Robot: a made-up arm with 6 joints. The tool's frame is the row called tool.
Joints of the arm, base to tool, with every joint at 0 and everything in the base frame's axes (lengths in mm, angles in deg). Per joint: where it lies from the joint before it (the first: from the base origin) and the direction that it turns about. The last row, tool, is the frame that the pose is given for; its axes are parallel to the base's.
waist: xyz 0 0 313.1 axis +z
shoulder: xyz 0 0 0 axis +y
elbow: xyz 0 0 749.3 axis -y
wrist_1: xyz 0 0 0 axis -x
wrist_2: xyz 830 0 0 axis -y
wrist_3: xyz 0 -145.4 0 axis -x
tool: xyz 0 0 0
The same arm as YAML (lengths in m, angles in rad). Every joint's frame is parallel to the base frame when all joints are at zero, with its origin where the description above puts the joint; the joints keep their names.
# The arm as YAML. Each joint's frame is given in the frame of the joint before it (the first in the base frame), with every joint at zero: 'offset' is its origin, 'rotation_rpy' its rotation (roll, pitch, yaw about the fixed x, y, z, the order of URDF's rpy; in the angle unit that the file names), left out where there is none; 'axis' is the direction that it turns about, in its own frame. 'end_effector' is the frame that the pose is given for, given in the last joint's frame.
length_unit: m
angle_unit: rad
chain:
  - id: waist
    offset: [0.0, 0.0, 0.3131]
    axis: "+z"
  - id: shoulder
    offset: [0.0, 0.0, 0.0]
    axis: "+y"
  - id: elbow
    offset: [0.0, 0.0, 0.7493]
    axis: "-y"
  - id: wrist_1
    offset: [0.0, 0.0, 0.0]
    axis: "-x"
  - id: wrist_2
    offset: [0.83, 0.0, 0.0]
    axis: "-y"
  - id: wrist_3
    offset: [0.0, -0.1454, 0.0]
    axis: "-x"
end_effector:
  offset: [0.0, 0.0, 0.0]

